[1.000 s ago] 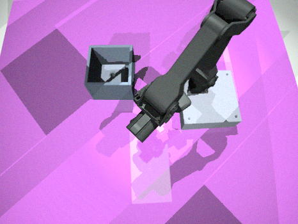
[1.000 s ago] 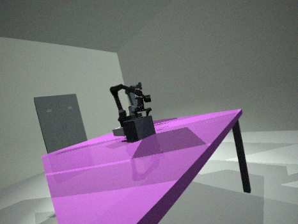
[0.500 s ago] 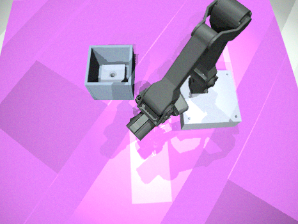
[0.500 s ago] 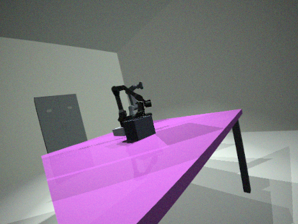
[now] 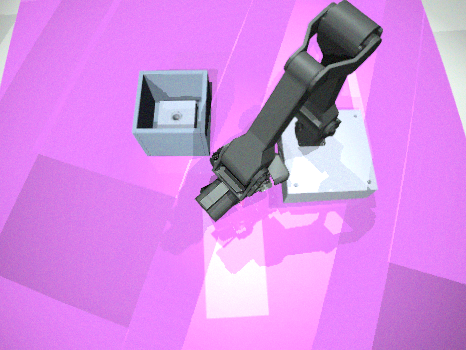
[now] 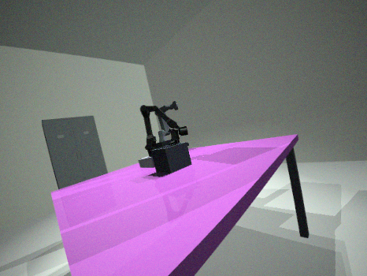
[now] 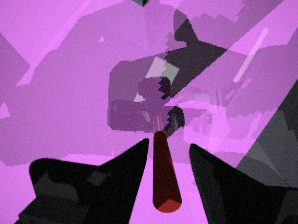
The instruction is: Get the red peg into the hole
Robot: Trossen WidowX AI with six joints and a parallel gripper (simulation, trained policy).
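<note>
My gripper tip is 1 cm below the red peg. The rest, counted from my gripper tip: plate: 19 cm to the right, 15 cm ahead, 2 cm above.
</note>
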